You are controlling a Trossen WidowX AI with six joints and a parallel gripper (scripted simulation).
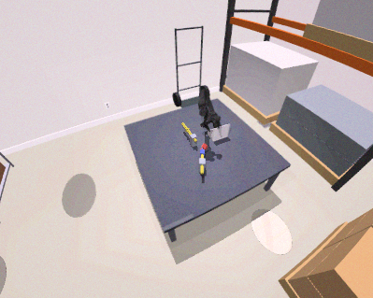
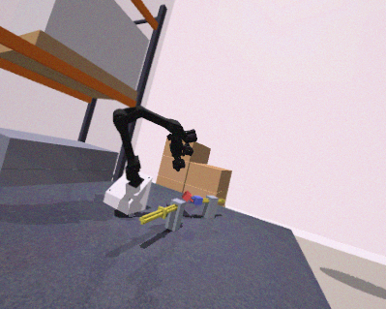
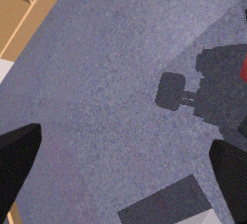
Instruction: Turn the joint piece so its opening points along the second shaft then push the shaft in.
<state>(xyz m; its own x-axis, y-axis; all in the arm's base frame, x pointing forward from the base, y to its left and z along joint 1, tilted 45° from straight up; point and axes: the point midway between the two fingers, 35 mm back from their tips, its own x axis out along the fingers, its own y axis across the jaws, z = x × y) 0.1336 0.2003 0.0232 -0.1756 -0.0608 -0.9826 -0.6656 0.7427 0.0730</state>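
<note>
Now: gripper tip 100 mm short of the red joint piece, 20 mm to the right of it and 150 mm above it.
</note>
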